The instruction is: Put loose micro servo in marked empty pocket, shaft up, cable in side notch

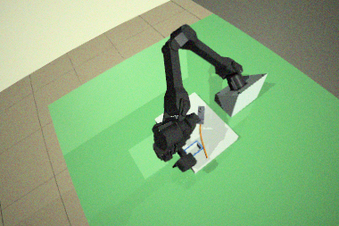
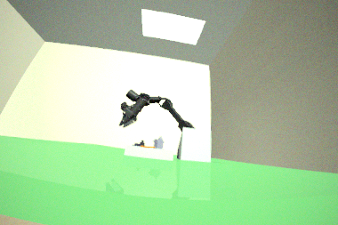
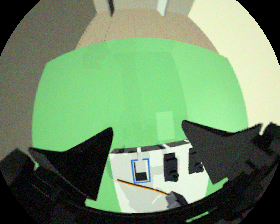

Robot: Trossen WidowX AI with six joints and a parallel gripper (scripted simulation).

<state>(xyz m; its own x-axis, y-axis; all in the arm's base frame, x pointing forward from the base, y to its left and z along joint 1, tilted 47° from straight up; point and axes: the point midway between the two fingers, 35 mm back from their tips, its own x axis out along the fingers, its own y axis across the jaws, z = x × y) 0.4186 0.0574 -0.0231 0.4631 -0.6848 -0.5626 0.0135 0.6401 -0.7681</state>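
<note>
The white deck lies 23 cm behind my gripper tip, 12 cm below it and 6 cm to the right of it.
</note>
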